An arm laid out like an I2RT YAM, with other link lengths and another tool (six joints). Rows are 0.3 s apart.
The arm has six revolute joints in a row. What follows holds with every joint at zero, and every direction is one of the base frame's. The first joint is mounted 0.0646 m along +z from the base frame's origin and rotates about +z. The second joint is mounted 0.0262 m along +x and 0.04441 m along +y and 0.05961 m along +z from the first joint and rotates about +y. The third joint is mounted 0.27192 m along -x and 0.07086 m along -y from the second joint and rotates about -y. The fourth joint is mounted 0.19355 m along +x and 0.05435 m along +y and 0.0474 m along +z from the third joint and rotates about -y. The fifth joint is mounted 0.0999 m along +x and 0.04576 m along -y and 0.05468 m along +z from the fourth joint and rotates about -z. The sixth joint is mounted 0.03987 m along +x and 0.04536 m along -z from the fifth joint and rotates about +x. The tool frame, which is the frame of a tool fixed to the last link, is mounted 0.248 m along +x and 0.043 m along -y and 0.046 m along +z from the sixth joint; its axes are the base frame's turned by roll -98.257, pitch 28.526 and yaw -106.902 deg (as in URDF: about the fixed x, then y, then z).
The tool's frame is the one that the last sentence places.
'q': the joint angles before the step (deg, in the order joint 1, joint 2, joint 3, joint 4, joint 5, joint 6). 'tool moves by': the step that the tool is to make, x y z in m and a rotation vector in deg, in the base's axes. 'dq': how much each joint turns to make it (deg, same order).
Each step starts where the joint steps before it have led.
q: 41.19 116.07 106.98 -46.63 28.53 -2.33
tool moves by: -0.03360 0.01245 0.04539 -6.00 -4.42 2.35
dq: 6.60 -4.47 0.19 -5.33 8.49 -0.71
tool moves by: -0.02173 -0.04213 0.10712 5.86 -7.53 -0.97
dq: -1.02 -13.67 -0.02 -3.46 1.18 -1.28
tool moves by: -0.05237 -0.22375 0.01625 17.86 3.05 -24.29
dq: -23.64 -15.57 -0.02 -15.48 -11.20 14.07
